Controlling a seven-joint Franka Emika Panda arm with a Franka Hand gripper.
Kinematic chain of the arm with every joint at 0, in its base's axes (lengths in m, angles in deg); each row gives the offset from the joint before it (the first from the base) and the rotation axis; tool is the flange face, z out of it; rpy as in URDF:
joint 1: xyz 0 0 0.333 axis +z
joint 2: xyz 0 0 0 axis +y
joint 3: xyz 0 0 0.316 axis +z
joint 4: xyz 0.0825 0 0 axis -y
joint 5: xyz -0.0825 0 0.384 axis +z
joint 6: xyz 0 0 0 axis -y
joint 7: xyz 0.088 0 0 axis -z
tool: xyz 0 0 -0.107 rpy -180 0 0
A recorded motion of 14 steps. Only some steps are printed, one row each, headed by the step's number.
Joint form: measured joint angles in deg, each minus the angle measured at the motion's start. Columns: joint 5, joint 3, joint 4, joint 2, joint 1, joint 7, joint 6.
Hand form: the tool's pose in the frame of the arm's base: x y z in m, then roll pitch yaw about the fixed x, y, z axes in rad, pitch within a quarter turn. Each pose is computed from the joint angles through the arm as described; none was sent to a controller.
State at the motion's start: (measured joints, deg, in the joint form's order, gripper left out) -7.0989 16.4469 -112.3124 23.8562 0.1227 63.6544 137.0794
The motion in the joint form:
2: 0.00 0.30 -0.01 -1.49 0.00 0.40 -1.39
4: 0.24 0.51 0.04 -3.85 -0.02 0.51 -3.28
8: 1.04 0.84 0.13 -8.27 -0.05 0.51 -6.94
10: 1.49 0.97 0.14 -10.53 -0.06 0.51 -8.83
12: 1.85 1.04 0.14 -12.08 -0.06 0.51 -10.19
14: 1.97 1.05 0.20 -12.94 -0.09 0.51 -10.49
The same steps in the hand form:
2: 0.5943 0.1706 0.2865 -3.0985 0.0015 -0.7591
4: 0.5922 0.1714 0.3085 -3.0968 -0.0106 -0.7603
8: 0.5859 0.1723 0.3490 -3.0936 -0.0283 -0.7642
10: 0.5814 0.1725 0.3691 -3.0926 -0.0363 -0.7671
12: 0.5777 0.1725 0.3826 -3.0926 -0.0405 -0.7697
14: 0.5767 0.1723 0.3912 -3.0851 -0.0479 -0.7717

